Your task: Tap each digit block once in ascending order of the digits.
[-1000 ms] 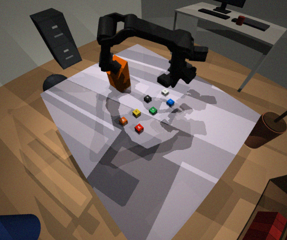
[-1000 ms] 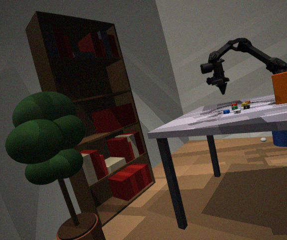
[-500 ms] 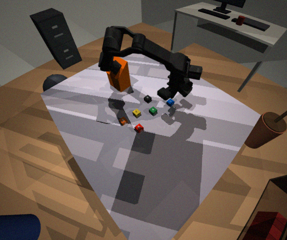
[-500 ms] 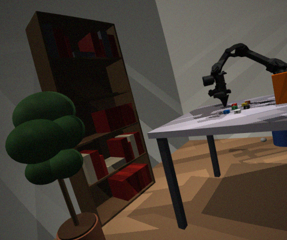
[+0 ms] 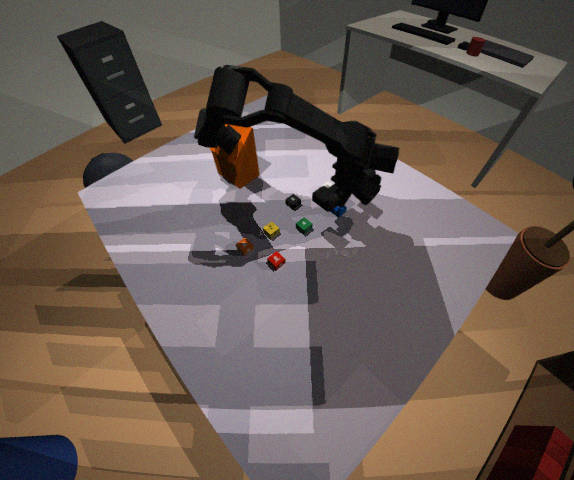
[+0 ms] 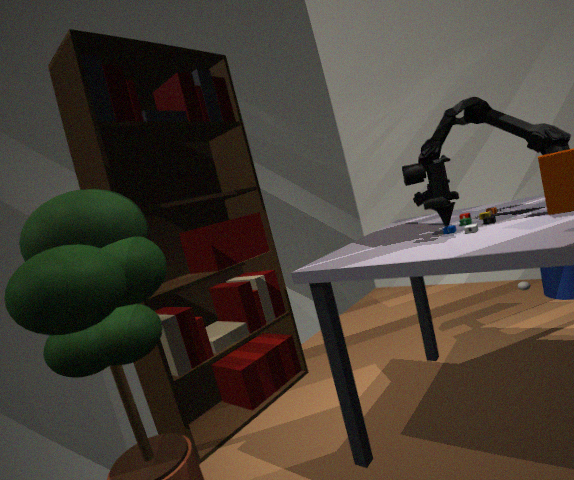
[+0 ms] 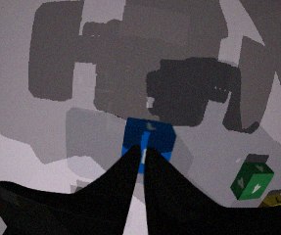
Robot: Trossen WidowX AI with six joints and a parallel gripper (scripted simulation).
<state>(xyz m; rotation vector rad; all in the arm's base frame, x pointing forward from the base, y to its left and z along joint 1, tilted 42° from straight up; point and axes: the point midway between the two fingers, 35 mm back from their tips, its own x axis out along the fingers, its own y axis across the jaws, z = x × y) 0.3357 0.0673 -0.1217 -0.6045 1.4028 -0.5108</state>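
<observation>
My gripper tip is now 10 mm above the blue block. The rest, counted from my gripper tip: green block (30 mm behind, 120 mm to the right, 10 mm below); black block (110 mm behind, 80 mm to the right, 10 mm below); white block (80 mm behind, 30 mm to the left, 10 mm below).
</observation>
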